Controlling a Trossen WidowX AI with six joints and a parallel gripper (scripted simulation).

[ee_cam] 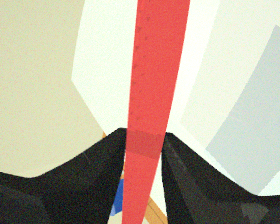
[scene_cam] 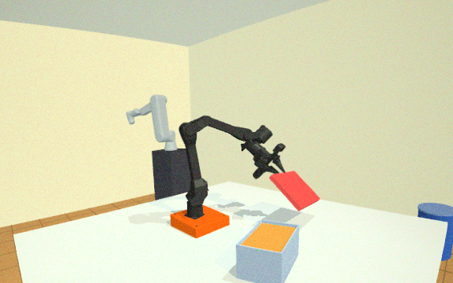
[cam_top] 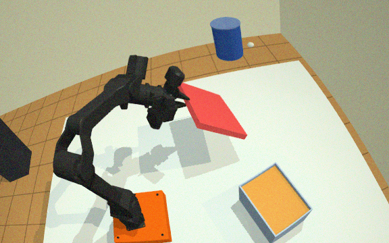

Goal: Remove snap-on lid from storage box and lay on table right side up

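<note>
Now: gripper tip 60 mm short of the red lid, 50 mm above it and 10 mm to the left of it. From my gripper tip the other things lie so: storage box 370 mm to the right, 150 mm below, 110 mm ahead.
</note>
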